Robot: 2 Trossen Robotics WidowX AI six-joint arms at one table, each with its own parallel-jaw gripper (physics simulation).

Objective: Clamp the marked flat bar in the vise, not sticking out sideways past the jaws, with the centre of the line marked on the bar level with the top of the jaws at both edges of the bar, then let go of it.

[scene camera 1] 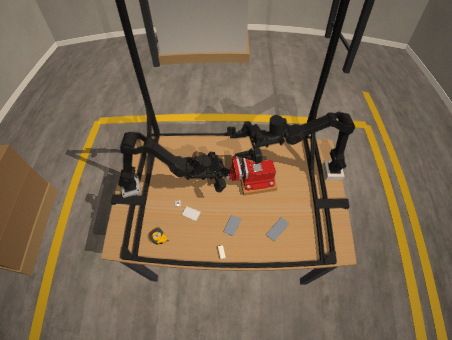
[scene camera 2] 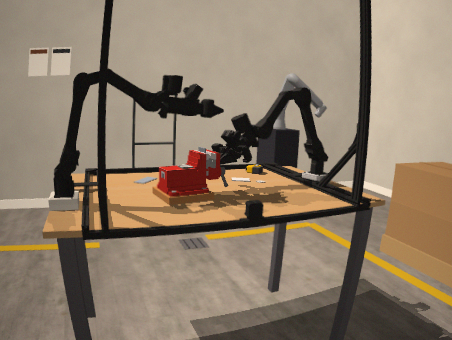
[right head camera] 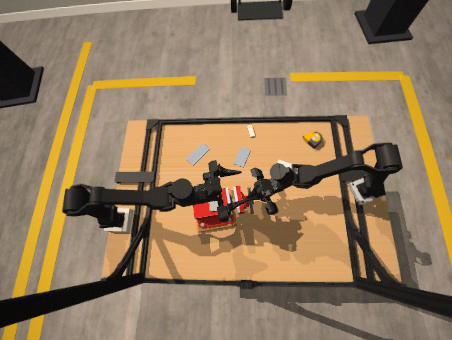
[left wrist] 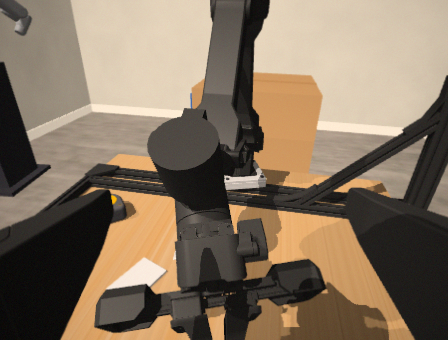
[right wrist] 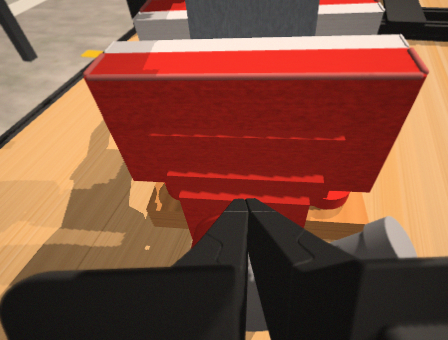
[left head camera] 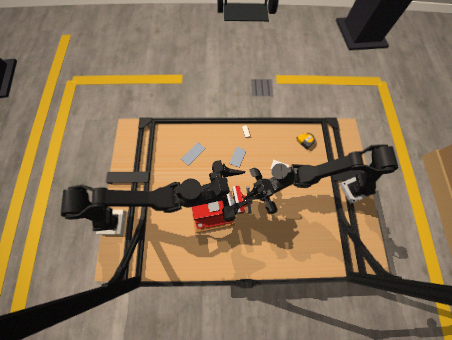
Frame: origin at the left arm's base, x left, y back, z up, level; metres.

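Where they show: left gripper, fingertip midpoint: [scene camera 1: 232, 146] [scene camera 2: 216, 110] [right head camera: 244, 185] [left wrist: 231, 199] [left head camera: 249, 185]; right gripper, fingertip midpoint: [scene camera 1: 231, 171] [right wrist: 244, 209] [left head camera: 244, 199]; left arm's base, origin of the base link: [scene camera 1: 334, 168] [scene camera 2: 63, 194] [right head camera: 116, 219] [left head camera: 109, 221]; right arm's base, origin of the base link: [scene camera 1: 130, 185] [scene camera 2: 316, 173] [right head camera: 366, 189] [left wrist: 241, 169] [left head camera: 356, 188].
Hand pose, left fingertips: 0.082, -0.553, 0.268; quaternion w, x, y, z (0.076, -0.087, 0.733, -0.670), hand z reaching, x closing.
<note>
Things, the pixels of their centre, and the offset from my left fingertips, as dx, dy, dz. "pt": a spot on its surface instead.
- red vise, body centre: [right wrist: 258, 70] [scene camera 2: 182, 171] [left head camera: 211, 207] [right head camera: 212, 206] [scene camera 1: 259, 169] -0.031, +0.129, -0.214
- grey flat bar, body centre: [right wrist: 251, 71] [scene camera 2: 202, 158] -0.016, +0.051, -0.172
- vise handle, surface spot: [right wrist: 375, 240] pt +0.034, -0.020, -0.174
- small white block, body centre: [left head camera: 245, 131] +0.357, -0.035, -0.299
- yellow tape measure, body centre: [left wrist: 104, 206] [scene camera 1: 158, 237] [scene camera 2: 255, 167] [right head camera: 313, 137] [left head camera: 306, 138] +0.310, -0.328, -0.281
- white plate, body centre: [left wrist: 137, 280] [scene camera 1: 191, 213] +0.171, -0.188, -0.302
- small white square, surface spot: [scene camera 1: 177, 204] pt +0.127, -0.260, -0.301
The red vise [left head camera: 215, 215] [right head camera: 212, 216] [scene camera 1: 260, 175] [scene camera 2: 182, 180] stands on a wooden base. The grey flat bar [right wrist: 252, 20] [scene camera 2: 202, 149] stands upright between the vise jaws, within their width in the right wrist view. Its marked line does not show there, and its top is cut off. My left gripper [scene camera 2: 220, 110] is open and empty, above the vise. My right gripper [right wrist: 244, 209] is shut and empty, in front of the near jaw's outer side, beside the vise handle [right wrist: 375, 240] [scene camera 2: 224, 177]. Whether it touches the handle is unclear.
Two grey plates [left head camera: 193, 153] [left head camera: 237, 157], a small white block [left head camera: 246, 131] and a yellow tape measure [left head camera: 306, 140] lie on the table. A white plate [scene camera 1: 191, 213] and a small white square [scene camera 1: 177, 203] lie near the right arm. A black frame [left head camera: 240, 120] surrounds the work area.
</note>
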